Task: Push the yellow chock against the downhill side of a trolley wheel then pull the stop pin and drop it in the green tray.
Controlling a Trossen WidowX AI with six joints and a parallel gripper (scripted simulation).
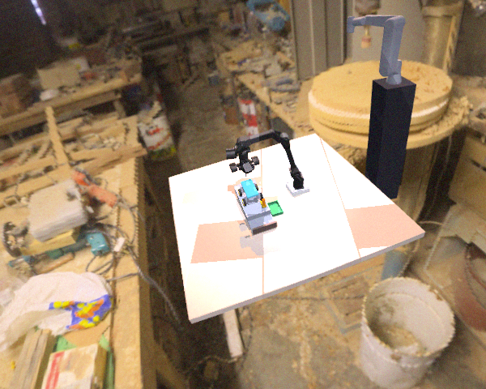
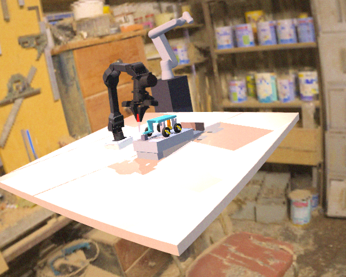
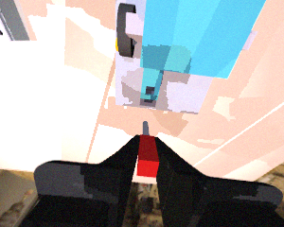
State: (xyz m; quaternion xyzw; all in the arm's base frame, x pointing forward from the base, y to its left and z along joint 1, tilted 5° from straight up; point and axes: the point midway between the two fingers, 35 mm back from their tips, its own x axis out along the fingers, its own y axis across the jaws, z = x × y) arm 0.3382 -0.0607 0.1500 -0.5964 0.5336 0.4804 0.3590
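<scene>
The green tray lies 21 cm to the left of my gripper tip, 18 cm below it and 14 cm behind it. Round my gripper tip: red-headed stop pin (right at my gripper tip); grey ramp (13 cm to the left, 13 cm below); trolley (14 cm to the left, 7 cm below).
</scene>
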